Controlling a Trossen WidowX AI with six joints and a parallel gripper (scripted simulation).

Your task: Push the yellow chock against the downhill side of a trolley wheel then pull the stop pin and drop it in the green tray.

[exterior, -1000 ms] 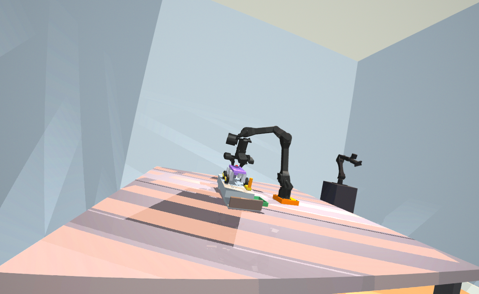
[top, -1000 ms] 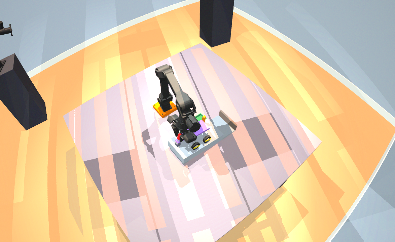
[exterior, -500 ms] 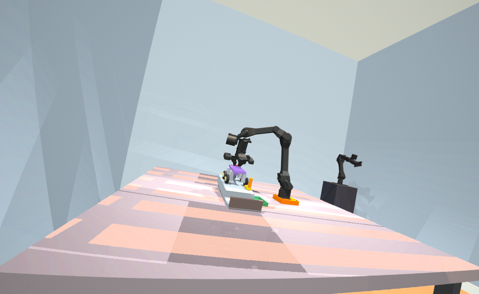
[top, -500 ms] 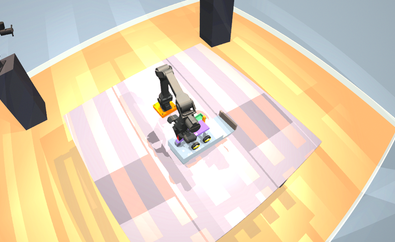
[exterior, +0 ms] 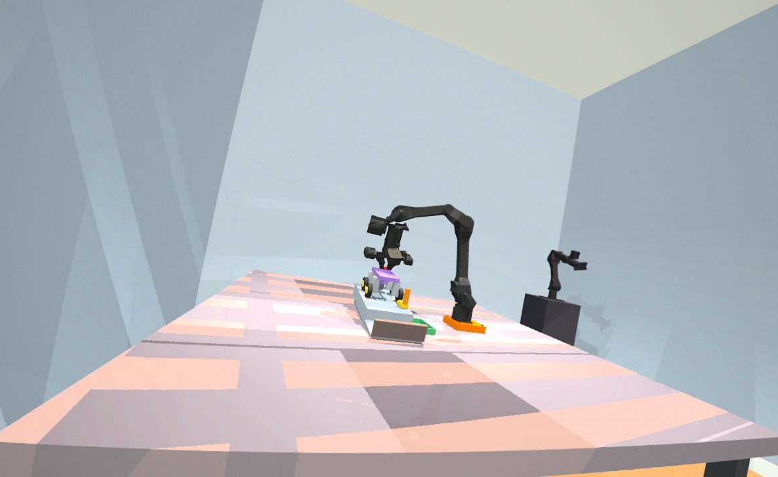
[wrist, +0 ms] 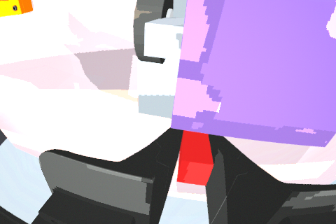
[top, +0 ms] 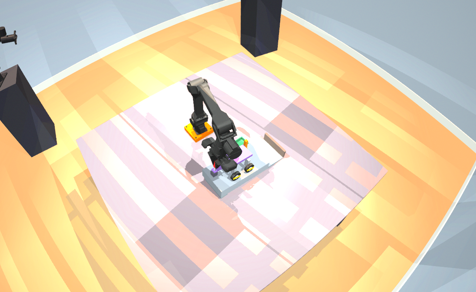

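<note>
The yellow chock lies 6 cm behind my gripper tip, 17 cm to the left of it and 5 cm below it. Also, from my gripper tip: green tray 12 cm behind, 19 cm to the left, 14 cm below; then stop pin right at my gripper tip; then purple-decked trolley 1 cm ahead, 10 cm to the left, 2 cm below.
</note>
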